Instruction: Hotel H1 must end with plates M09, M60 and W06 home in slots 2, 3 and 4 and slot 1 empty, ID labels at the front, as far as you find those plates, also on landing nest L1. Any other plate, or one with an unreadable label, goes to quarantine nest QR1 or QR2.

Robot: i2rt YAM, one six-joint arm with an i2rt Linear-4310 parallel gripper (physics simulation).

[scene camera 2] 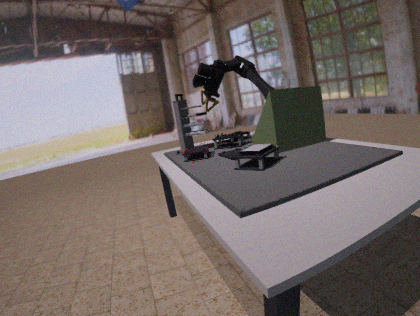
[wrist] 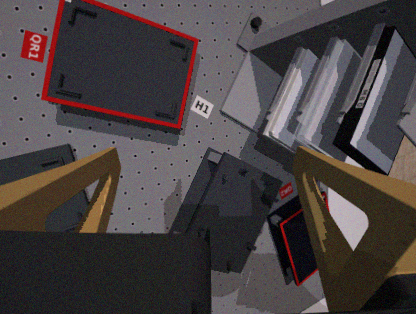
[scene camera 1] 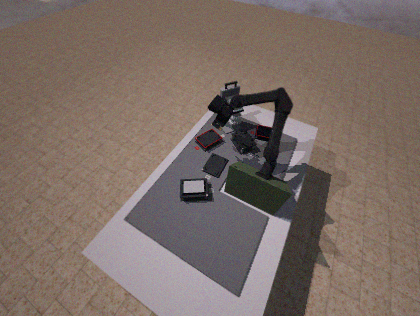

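Pixels of known places: gripper, fingertip midpoint: [scene camera 2: 204, 108] [wrist: 206, 156] [scene camera 1: 220, 121]; arm's base, origin of the base link: [scene camera 2: 288, 112] [scene camera 1: 264, 175].
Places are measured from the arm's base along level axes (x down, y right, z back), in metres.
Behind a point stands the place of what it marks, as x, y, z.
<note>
Hotel H1 [scene camera 1: 231, 93] @(-0.119, 0.390, -0.477) [scene camera 2: 182, 125] @(-0.005, 0.339, -0.506) [wrist: 300, 28] @(0.039, 0.329, -0.518) stands at the far end of the table. In the wrist view, a black-edged plate [wrist: 345, 140] @(-0.057, 0.290, -0.393) with a light top sits on its third visible shelf from the base; its small label appears to read M60. The two lower shelves look empty. My gripper [scene camera 1: 219, 126] @(-0.083, 0.141, -0.400) [scene camera 2: 207, 106] @(-0.083, 0.141, -0.400) [wrist: 206, 156] @(-0.083, 0.141, -0.400) is open and empty, high beside the hotel. QR1 [scene camera 1: 209, 138] @(0.116, 0.129, -0.471) [wrist: 120, 65] @(0.116, 0.123, -0.479) is empty. QR2 [scene camera 1: 263, 132] @(0.116, 0.429, -0.180) [wrist: 301, 245] @(0.116, 0.425, -0.157) is partly hidden by a finger in the wrist view. A light-topped plate [scene camera 1: 194, 186] @(0.092, -0.251, -0.306) [scene camera 2: 257, 148] @(0.092, -0.275, -0.315) lies on a near nest; its label is unreadable.
A dark raised stand [scene camera 1: 244, 142] @(0.096, 0.234, -0.241) [wrist: 235, 200] @(0.096, 0.265, -0.290) is between QR1 and QR2. A dark flat nest [scene camera 1: 215, 165] @(0.144, -0.024, -0.310) lies between QR1 and the near nest. The green block [scene camera 1: 257, 187] @(-0.045, -0.117, 0.004) [scene camera 2: 300, 117] @(0.020, -0.118, -0.009) stands by the arm's base. A small H1 tag [wrist: 202, 106] @(0.156, 0.244, -0.428) is beside QR1.
</note>
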